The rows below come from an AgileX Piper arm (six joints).
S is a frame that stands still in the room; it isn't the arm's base.
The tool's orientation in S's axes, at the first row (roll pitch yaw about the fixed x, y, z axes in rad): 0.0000, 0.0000, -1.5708
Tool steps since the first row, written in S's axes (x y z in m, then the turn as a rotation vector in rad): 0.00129, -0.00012, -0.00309, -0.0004, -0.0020, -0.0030; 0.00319, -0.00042, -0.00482, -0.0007, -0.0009, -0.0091; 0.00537, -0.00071, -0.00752, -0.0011, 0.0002, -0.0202; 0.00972, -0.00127, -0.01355, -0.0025, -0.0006, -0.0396; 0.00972, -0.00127, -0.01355, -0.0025, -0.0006, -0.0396; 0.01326, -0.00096, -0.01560, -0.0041, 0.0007, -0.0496; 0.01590, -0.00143, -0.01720, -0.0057, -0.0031, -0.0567; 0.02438, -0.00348, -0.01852, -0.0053, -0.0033, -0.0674; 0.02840, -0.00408, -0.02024, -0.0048, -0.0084, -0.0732; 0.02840, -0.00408, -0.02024, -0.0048, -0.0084, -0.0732; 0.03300, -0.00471, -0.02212, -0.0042, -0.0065, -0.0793
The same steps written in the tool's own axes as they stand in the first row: 0.00012, 0.00129, -0.00309, 0.0020, -0.0004, -0.0030; 0.00042, 0.00319, -0.00482, 0.0009, -0.0007, -0.0091; 0.00071, 0.00537, -0.00752, -0.0002, -0.0011, -0.0202; 0.00127, 0.00972, -0.01355, 0.0006, -0.0025, -0.0396; 0.00127, 0.00972, -0.01355, 0.0006, -0.0025, -0.0396; 0.00096, 0.01326, -0.01560, -0.0007, -0.0041, -0.0496; 0.00143, 0.01590, -0.01720, 0.0031, -0.0057, -0.0567; 0.00348, 0.02438, -0.01852, 0.0033, -0.0053, -0.0674; 0.00408, 0.02840, -0.02024, 0.0084, -0.0048, -0.0732; 0.00408, 0.02840, -0.02024, 0.0084, -0.0048, -0.0732; 0.00471, 0.03300, -0.02212, 0.0065, -0.0042, -0.0793
